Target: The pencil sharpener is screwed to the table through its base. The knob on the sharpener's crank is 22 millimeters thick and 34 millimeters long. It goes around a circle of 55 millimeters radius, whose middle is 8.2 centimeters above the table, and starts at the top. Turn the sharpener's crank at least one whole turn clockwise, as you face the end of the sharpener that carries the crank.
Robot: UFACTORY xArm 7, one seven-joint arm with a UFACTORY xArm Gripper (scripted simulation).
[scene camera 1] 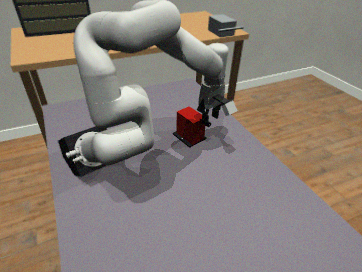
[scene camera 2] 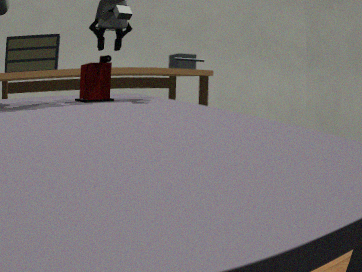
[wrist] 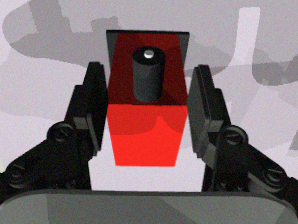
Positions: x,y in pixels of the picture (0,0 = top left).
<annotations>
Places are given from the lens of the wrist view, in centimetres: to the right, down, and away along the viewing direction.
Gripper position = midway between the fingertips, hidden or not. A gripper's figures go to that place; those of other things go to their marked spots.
my gripper (wrist: 148,82): 0, -2, 13
red pencil sharpener (wrist: 154,141): 0, 3, 24
</annotations>
